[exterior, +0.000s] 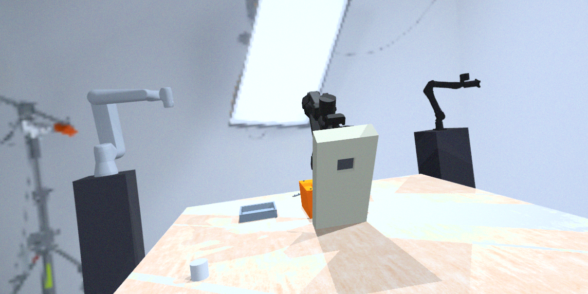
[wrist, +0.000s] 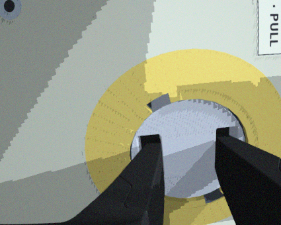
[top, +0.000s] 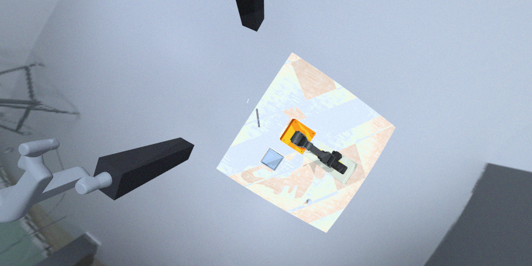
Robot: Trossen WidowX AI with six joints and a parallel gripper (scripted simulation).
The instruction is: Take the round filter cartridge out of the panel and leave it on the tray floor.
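Now: gripper tip 10 mm short of the grey filter cartridge and 10 mm above it. Also, from my gripper tip: pale green service panel (80 mm below, 40 mm behind, 10 mm to the left); blue-grey tray (450 mm behind, 240 mm below, 230 mm to the right).
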